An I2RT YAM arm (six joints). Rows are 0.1 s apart.
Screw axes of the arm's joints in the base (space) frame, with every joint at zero. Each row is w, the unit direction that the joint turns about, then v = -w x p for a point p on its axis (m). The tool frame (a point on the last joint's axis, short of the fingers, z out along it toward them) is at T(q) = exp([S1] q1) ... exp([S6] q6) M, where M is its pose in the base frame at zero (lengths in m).
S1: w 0 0 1 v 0 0 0
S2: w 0 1 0 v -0.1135 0 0.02
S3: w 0 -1 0 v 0.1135 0 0.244
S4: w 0 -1 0 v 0.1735 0 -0.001
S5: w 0 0 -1 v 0 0.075 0
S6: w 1 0 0 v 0 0.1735 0
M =
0 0 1 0.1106
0 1 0 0
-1 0 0 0.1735
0 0 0 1
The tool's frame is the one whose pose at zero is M.
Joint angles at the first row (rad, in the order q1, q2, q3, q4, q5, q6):
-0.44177, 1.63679, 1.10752, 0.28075, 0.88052, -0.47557
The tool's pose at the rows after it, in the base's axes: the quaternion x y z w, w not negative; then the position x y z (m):
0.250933 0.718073 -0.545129 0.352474 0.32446 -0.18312 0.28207
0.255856 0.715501 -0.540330 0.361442 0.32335 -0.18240 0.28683
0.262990 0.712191 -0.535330 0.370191 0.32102 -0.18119 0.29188
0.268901 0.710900 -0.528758 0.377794 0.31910 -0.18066 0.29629
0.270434 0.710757 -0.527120 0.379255 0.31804 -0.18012 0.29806
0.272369 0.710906 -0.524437 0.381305 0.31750 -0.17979 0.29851
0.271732 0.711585 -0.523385 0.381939 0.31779 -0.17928 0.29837
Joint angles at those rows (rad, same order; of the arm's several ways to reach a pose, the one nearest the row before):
-0.44026, 1.63063, 1.10446, 0.27766, 0.87746, -0.46789
-0.44025, 1.61993, 1.11059, 0.26695, 0.86981, -0.45106
-0.44026, 1.60460, 1.11364, 0.25317, 0.86520, -0.42959
-0.44178, 1.59232, 1.11981, 0.23319, 0.85597, -0.40657
-0.44178, 1.58612, 1.12133, 0.22396, 0.85443, -0.40038
-0.44179, 1.58307, 1.12132, 0.21782, 0.85135, -0.39120
-0.44028, 1.58306, 1.12136, 0.21628, 0.84983, -0.38964

